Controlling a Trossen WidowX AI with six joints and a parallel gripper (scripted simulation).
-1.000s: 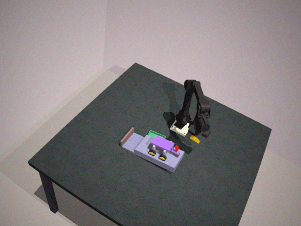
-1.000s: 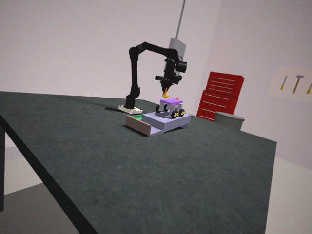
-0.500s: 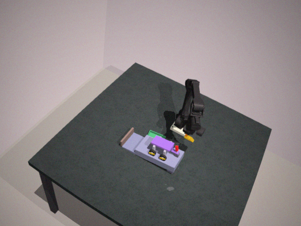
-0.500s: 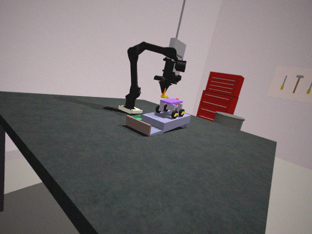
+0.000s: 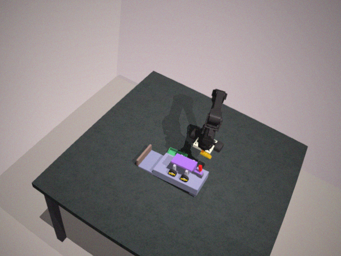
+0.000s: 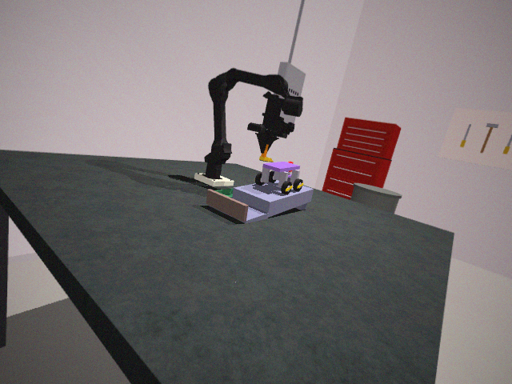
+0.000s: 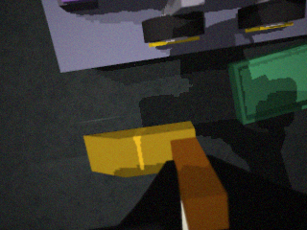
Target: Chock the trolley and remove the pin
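The red-headed stop pin is 100 mm ahead of my gripper tip, 60 mm to the left of it and 50 mm below it. The rest, counted from my gripper tip: yellow chock: 20 mm to the left, 10 mm below; lavender ramp: 130 mm below, 130 mm ahead, 30 mm to the right; trolley: 130 mm ahead, 60 mm below, 20 mm to the right.
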